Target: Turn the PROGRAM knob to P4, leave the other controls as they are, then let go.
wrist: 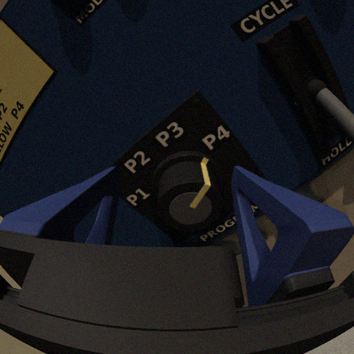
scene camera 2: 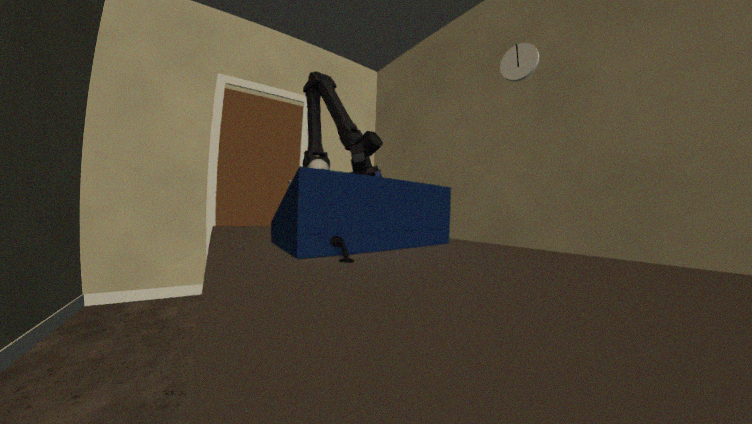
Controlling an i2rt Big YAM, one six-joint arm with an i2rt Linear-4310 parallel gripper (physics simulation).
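The black PROGRAM knob [wrist: 181,182] sits on its black label plate in the wrist view. Its yellow pointer line [wrist: 206,173] runs up and to the right, toward the P4 mark [wrist: 216,137]. P1, P2 and P3 are printed on the left and above. My gripper [wrist: 175,175] [scene camera 2: 367,172] is open, its blue fingers standing apart on either side of the knob, with gaps between the fingers and the knob. In the scene view the knob is hidden, and the gripper is low at the top of the blue console [scene camera 2: 373,210].
In the wrist view, the CYCLE switch [wrist: 300,65] with a grey-tipped lever [wrist: 336,107] stands at the upper right, near a HOLD mark. A yellow card [wrist: 22,75] is at the left. Part of a MODE label [wrist: 89,11] and a dark control show at the top left.
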